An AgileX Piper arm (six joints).
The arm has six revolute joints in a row. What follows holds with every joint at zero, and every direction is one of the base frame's. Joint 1 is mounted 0.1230 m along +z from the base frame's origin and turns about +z. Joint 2 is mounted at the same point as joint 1 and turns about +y. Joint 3 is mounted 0.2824 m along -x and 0.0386 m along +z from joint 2 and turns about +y. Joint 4 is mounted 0.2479 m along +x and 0.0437 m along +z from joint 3 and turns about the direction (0.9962, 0, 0.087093). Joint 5 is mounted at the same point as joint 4 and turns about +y. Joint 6 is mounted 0.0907 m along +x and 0.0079 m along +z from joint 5 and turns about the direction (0.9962, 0, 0.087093). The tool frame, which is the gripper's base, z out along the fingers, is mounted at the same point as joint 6; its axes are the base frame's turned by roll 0.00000, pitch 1.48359 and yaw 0.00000 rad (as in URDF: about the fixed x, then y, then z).
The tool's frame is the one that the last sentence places.
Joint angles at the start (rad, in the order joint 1, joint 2, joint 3, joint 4, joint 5, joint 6):
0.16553, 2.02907, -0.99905, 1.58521, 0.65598, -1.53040
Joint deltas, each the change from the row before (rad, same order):
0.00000, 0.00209, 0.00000, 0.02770, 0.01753, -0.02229
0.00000, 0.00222, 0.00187, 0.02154, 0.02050, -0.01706
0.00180, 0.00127, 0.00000, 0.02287, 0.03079, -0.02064
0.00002, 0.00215, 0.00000, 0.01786, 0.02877, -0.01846
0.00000, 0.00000, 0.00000, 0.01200, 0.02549, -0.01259
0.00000, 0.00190, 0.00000, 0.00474, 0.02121, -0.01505
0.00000, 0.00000, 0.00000, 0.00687, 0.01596, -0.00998
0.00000, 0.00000, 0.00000, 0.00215, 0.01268, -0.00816
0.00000, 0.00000, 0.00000, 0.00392, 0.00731, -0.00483
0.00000, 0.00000, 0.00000, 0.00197, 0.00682, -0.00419
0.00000, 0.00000, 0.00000, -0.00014, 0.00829, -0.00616
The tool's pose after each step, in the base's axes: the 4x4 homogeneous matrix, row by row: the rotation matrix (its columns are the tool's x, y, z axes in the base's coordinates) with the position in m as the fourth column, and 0 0 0 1 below. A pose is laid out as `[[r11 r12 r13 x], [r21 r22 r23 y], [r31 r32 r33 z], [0 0 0 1]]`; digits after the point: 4 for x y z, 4 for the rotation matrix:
[[-0.8138 -0.4481 0.3699 0.3540], [-0.0789 0.7160 0.6936 0.1167], [-0.5757 0.5353 -0.6181 0.1122], [0 0 0 1]]
[[-0.8111 -0.4538 0.3691 0.3536], [-0.0702 0.7019 0.7088 0.1180], [-0.5807 0.5490 -0.6011 0.1127], [0 0 0 1]]
[[-0.8046 -0.4683 0.3652 0.3532], [-0.0631 0.6789 0.7315 0.1207], [-0.5905 0.5655 -0.5757 0.1146], [0 0 0 1]]
[[-0.7987 -0.4816 0.3608 0.3529], [-0.0573 0.6577 0.7511 0.1225], [-0.5990 0.5792 -0.5529 0.1160], [0 0 0 1]]
[[-0.7934 -0.4938 0.3561 0.3525], [-0.0527 0.6384 0.7679 0.1240], [-0.6065 0.5905 -0.5325 0.1179], [0 0 0 1]]
[[-0.7870 -0.5093 0.3482 0.3519], [-0.0567 0.6217 0.7812 0.1252], [-0.6143 0.5951 -0.5182 0.1186], [0 0 0 1]]
[[-0.7822 -0.5188 0.3450 0.3516], [-0.0551 0.6092 0.7911 0.1261], [-0.6206 0.5998 -0.5051 0.1198], [0 0 0 1]]
[[-0.7778 -0.5283 0.3404 0.3511], [-0.0571 0.5988 0.7988 0.1268], [-0.6259 0.6019 -0.4960 0.1206], [0 0 0 1]]
[[-0.7755 -0.5324 0.3394 0.3511], [-0.0556 0.5931 0.8032 0.1272], [-0.6289 0.6040 -0.4895 0.1212], [0 0 0 1]]
[[-0.7732 -0.5369 0.3375 0.3509], [-0.0556 0.5876 0.8073 0.1276], [-0.6317 0.6054 -0.4842 0.1217], [0 0 0 1]]
[[-0.7696 -0.5445 0.3335 0.3505], [-0.0587 0.5805 0.8121 0.1280], [-0.6358 0.6054 -0.4788 0.1222], [0 0 0 1]]

